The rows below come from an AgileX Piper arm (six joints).
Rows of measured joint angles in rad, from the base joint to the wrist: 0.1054 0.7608 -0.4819 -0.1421 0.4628 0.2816; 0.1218 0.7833 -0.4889 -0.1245 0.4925 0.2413; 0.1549 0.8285 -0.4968 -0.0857 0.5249 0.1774; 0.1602 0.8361 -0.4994 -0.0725 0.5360 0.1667; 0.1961 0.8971 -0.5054 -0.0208 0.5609 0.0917; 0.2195 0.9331 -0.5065 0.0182 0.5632 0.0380; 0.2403 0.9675 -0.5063 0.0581 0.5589 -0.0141; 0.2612 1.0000 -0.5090 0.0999 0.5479 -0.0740; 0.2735 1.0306 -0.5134 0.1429 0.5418 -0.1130; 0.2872 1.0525 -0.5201 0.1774 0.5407 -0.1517; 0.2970 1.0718 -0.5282 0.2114 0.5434 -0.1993; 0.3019 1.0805 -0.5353 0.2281 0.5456 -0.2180; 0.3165 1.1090 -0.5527 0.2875 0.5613 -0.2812; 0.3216 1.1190 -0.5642 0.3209 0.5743 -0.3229; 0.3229 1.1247 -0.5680 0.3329 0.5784 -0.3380; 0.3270 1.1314 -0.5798 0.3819 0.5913 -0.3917; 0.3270 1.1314 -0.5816 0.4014 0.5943 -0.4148; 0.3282 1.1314 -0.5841 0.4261 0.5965 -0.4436; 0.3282 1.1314 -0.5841 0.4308 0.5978 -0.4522; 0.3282 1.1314 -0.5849 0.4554 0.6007 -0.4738; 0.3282 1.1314 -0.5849 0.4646 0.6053 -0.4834; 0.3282 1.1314 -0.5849 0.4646 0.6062 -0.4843; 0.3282 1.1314 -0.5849 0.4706 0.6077 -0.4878; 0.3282 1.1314 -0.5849 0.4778 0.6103 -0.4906
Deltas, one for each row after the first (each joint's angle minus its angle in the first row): 0.0164 0.0225 -0.0070 0.0176 0.0297 -0.0403; 0.0495 0.0677 -0.0149 0.0564 0.0621 -0.1042; 0.0548 0.0753 -0.0175 0.0696 0.0732 -0.1149; 0.0907 0.1363 -0.0235 0.1213 0.0981 -0.1899; 0.1141 0.1723 -0.0246 0.1603 0.1004 -0.2436; 0.1349 0.2067 -0.0244 0.2002 0.0961 -0.2957; 0.1558 0.2392 -0.0271 0.2420 0.0851 -0.3556; 0.1681 0.2698 -0.0315 0.2850 0.0790 -0.3946; 0.1818 0.2917 -0.0382 0.3195 0.0779 -0.4333; 0.1916 0.3110 -0.0463 0.3535 0.0806 -0.4809; 0.1965 0.3197 -0.0534 0.3702 0.0828 -0.4996; 0.2111 0.3482 -0.0708 0.4296 0.0985 -0.5628; 0.2162 0.3582 -0.0823 0.4630 0.1115 -0.6045; 0.2175 0.3639 -0.0861 0.4750 0.1156 -0.6196; 0.2216 0.3706 -0.0979 0.5240 0.1285 -0.6733; 0.2216 0.3706 -0.0997 0.5435 0.1315 -0.6964; 0.2228 0.3706 -0.1022 0.5682 0.1337 -0.7252; 0.2228 0.3706 -0.1022 0.5729 0.1350 -0.7338; 0.2228 0.3706 -0.1030 0.5975 0.1379 -0.7554; 0.2228 0.3706 -0.1030 0.6067 0.1425 -0.7650; 0.2228 0.3706 -0.1030 0.6067 0.1434 -0.7659; 0.2228 0.3706 -0.1030 0.6127 0.1449 -0.7694; 0.2228 0.3706 -0.1030 0.6199 0.1475 -0.7722
